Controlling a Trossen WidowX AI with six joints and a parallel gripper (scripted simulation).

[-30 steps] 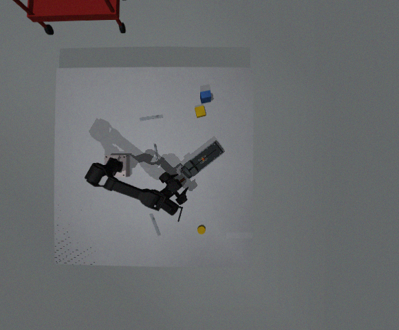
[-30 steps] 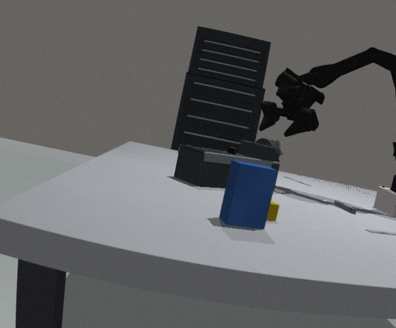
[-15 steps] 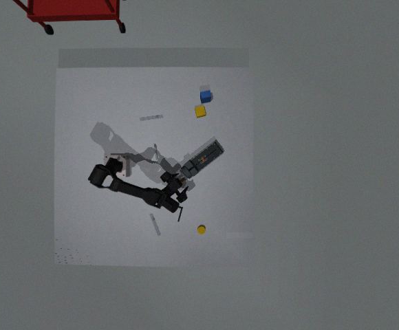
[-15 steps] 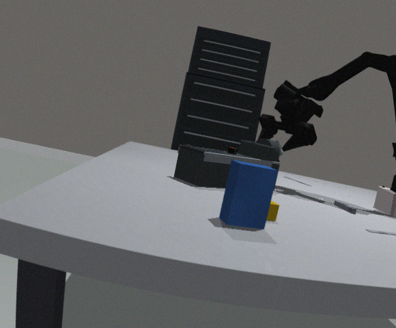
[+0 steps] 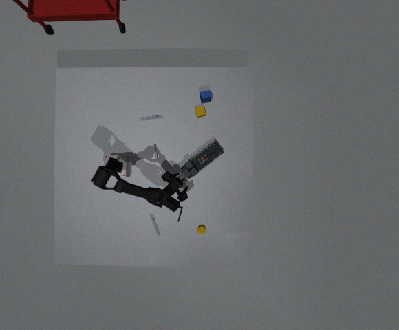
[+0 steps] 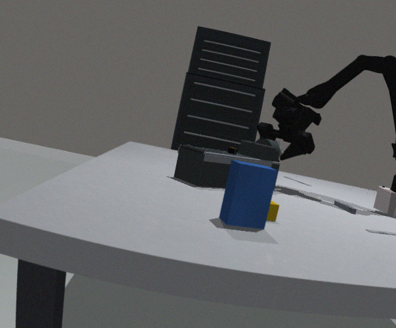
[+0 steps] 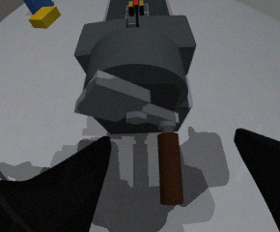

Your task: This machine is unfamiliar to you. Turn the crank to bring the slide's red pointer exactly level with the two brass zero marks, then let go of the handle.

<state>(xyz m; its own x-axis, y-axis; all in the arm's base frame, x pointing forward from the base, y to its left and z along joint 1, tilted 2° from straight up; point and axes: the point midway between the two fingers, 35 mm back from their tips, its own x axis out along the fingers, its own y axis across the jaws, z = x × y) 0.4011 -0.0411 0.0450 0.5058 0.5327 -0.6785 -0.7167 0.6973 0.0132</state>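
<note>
The brown crank handle lies 20 mm behind my gripper tip, 10 mm to the right of it and 10 mm below it. Round my gripper tip: red pointer 140 mm to the left, 100 mm ahead; then black hex key 210 mm to the right, 80 mm below; then yellow block 440 mm to the left, 70 mm below, 40 mm ahead.
</note>
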